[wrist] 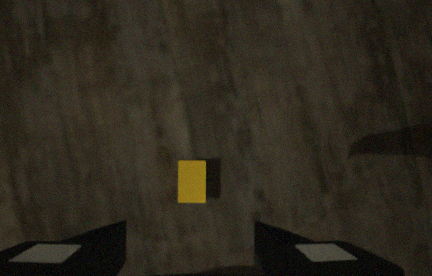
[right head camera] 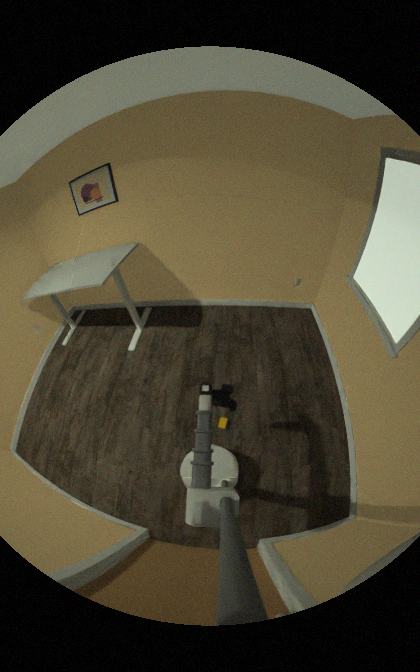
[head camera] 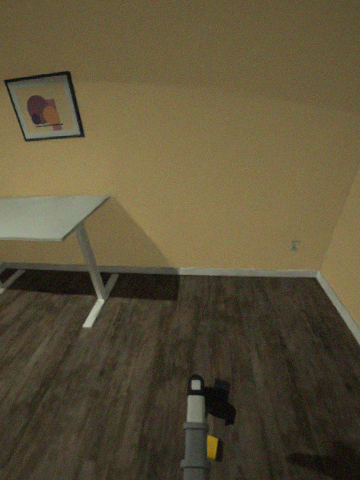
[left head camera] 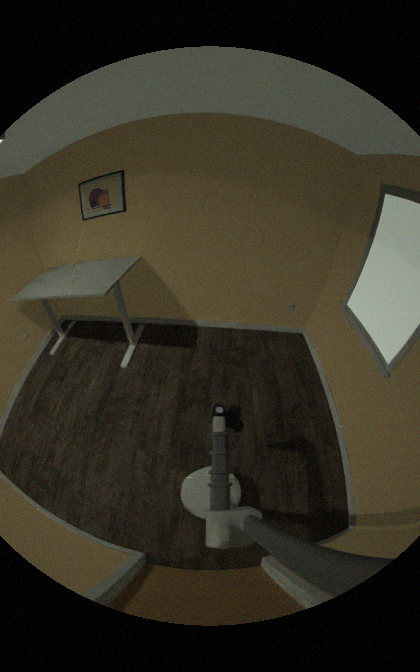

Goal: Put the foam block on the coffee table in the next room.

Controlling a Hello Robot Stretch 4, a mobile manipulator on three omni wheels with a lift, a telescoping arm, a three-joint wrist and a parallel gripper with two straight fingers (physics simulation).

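Places are measured from the robot's base along level axes (x right, y ahead, z up), in millimetres.
Where they show: gripper, fingertip midpoint: [wrist: 191, 241] [head camera: 216, 419].
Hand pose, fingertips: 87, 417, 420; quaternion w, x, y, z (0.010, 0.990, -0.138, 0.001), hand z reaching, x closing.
After its pixels a point has its place, as x, y, z.
The yellow foam block [head camera: 212, 447] @[91, 403, 17] [right head camera: 223, 423] [wrist: 192, 181] @[86, 407, 18] lies on the dark wood floor, its shadow beside it in the wrist view. In the head view the arm partly covers it. My gripper [head camera: 226, 403] [left head camera: 236, 418] [right head camera: 229, 397] [wrist: 191, 241] @[87, 417, 419] is open and empty, raised above the floor. In the wrist view the block shows well below the fingers and beyond the gap between their tips, touching neither. The block is hidden in the left head view. The coffee table does not show in these views.
A white desk [head camera: 40, 217] @[-1161, 1406, 923] [left head camera: 80, 280] [right head camera: 82, 270] with T-shaped feet stands at the left by the far wall. My round base [left head camera: 192, 492] [right head camera: 225, 462] is behind the block. A doorway with white trim [left head camera: 117, 577] [right head camera: 105, 562] opens at the bottom of both side head views. A window is at right.
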